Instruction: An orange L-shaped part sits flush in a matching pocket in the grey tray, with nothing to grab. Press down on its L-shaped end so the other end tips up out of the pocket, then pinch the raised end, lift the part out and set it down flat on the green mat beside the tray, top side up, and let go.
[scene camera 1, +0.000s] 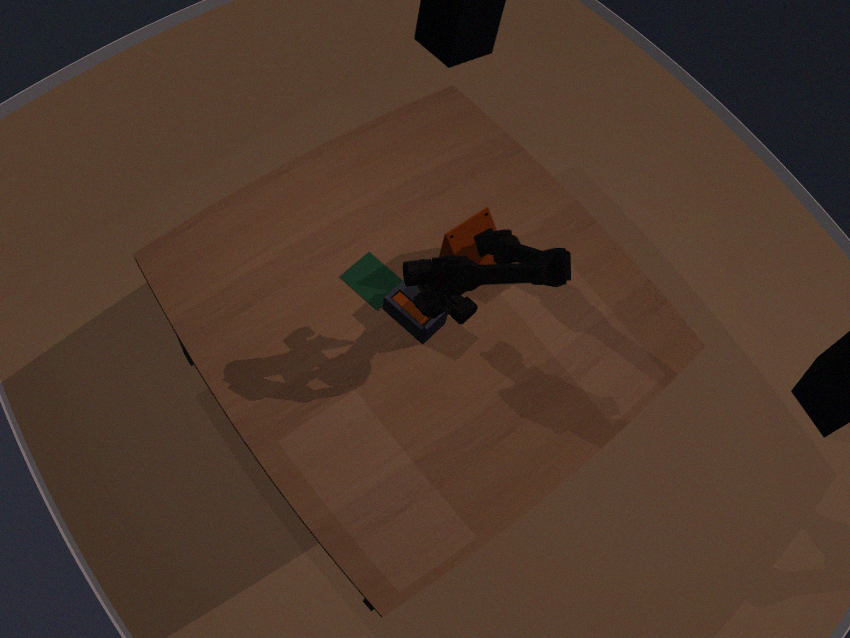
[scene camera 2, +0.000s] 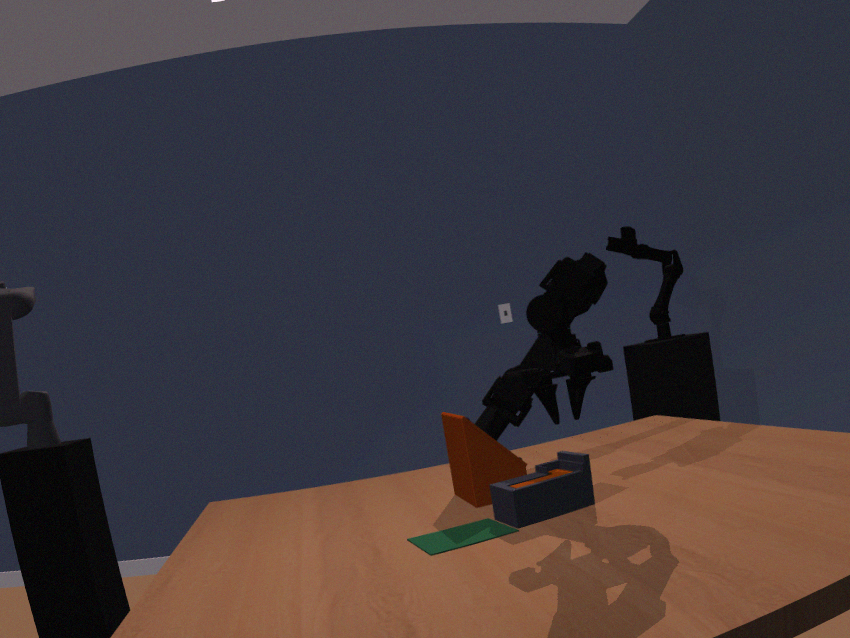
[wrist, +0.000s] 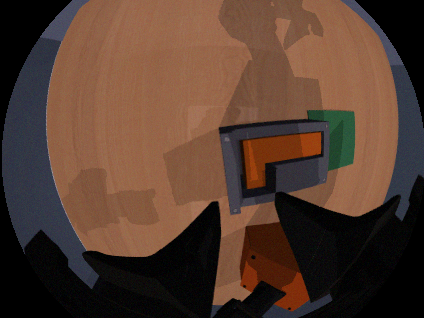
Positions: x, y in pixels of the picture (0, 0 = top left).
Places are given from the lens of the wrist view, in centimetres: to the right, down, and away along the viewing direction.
my gripper (wrist: 247, 203): 2, 3, 9
orange L-shaped part (wrist: 255, 152): 5, -1, 17
green mat (wrist: 342, 136): 26, -4, 22
The marked spots on the orange L-shaped part and the green mat are 22 cm apart.
